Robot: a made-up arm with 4 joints. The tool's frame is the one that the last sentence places.
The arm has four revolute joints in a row. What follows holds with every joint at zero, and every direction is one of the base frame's. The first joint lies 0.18 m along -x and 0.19 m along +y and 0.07 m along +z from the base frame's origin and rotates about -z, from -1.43 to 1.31 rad. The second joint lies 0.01 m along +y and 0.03 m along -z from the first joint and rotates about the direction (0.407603, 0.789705, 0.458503), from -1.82 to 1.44 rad. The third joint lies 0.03 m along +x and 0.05 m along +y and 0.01 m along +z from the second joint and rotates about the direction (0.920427, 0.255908, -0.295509), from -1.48 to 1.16 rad. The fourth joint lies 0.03 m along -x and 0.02 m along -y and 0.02 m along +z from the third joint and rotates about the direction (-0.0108, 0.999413, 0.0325), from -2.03 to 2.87 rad. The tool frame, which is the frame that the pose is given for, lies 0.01 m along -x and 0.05 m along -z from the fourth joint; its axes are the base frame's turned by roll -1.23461, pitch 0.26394 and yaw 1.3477 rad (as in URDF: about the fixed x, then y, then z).
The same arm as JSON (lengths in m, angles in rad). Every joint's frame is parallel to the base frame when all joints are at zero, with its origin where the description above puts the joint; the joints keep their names.
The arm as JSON. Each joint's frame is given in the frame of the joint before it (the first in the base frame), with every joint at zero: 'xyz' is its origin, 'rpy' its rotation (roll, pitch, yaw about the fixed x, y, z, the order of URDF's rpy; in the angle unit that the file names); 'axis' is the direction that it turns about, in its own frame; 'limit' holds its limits. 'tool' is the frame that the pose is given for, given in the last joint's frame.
{"units": {"length": "m", "angle": "rad"}, "joints": [{"name": "joint 1", "type": "revolute", "origin": {"xyz": [-0.18, 0.19, 0.07], "rpy": [0.0, 0.0, 0.0]}, "axis": "-z", "limit": {"lower": -1.43, "upper": 1.31}}, {"name": "joint 2", "type": "revolute", "origin": {"xyz": [0.0, 0.01, -0.03], "rpy": [0.0, 0.0, 0.0]}, "axis": [0.407603, 0.789705, 0.458503], "limit": {"lower": -1.82, "upper": 1.44}}, {"name": "joint 3", "type": "revolute", "origin": {"xyz": [0.03, 0.05, 0.01], "rpy": [0.0, 0.0, 0.0]}, "axis": [0.920427, 0.255908, -0.295509], "limit": {"lower": -1.48, "upper": 1.16}}, {"name": "joint 4", "type": "revolute", "origin": {"xyz": [-0.03, -0.02, 0.02], "rpy": [0.0, 0.0, 0.0]}, "axis": [-0.0108, 0.999413, 0.0325], "limit": {"lower": -2.03, "upper": 2.87}}], "tool": {"origin": {"xyz": [-0.01, 0.0, -0.05], "rpy": [-1.2346, 0.2639, 1.3477]}}}
